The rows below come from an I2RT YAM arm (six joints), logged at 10 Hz.
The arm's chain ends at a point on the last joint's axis. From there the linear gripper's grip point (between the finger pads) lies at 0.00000 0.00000 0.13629 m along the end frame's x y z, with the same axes.
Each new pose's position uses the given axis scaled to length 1; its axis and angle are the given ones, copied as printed.
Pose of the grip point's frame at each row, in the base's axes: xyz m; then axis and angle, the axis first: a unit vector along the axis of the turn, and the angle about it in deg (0 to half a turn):
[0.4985 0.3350 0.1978 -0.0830 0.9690 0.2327 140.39]
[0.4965 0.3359 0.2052 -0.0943 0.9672 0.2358 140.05]
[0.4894 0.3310 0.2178 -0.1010 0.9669 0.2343 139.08]
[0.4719 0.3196 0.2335 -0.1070 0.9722 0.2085 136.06]
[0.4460 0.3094 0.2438 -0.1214 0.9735 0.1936 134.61]
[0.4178 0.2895 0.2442 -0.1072 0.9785 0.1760 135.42]
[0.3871 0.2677 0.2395 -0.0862 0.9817 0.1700 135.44]
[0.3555 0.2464 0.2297 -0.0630 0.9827 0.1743 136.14]
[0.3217 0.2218 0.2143 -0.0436 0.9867 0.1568 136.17]
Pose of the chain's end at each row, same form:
[0.4190 0.2734 0.2897 -0.0830 0.9690 0.2327 140.39]
[0.4172 0.2727 0.2963 -0.0943 0.9672 0.2358 140.05]
[0.4087 0.2678 0.3076 -0.1010 0.9669 0.2343 139.08]
[0.3852 0.2620 0.3214 -0.1070 0.9722 0.2085 136.06]
[0.3570 0.2539 0.3308 -0.1214 0.9735 0.1936 134.61]
[0.3286 0.2391 0.3340 -0.1072 0.9785 0.1760 135.42]
[0.2966 0.2205 0.3299 -0.0862 0.9817 0.1700 135.44]
[0.2653 0.2003 0.3208 -0.0630 0.9827 0.1743 136.14]
[0.2302 0.1814 0.3069 -0.0436 0.9867 0.1568 136.17]

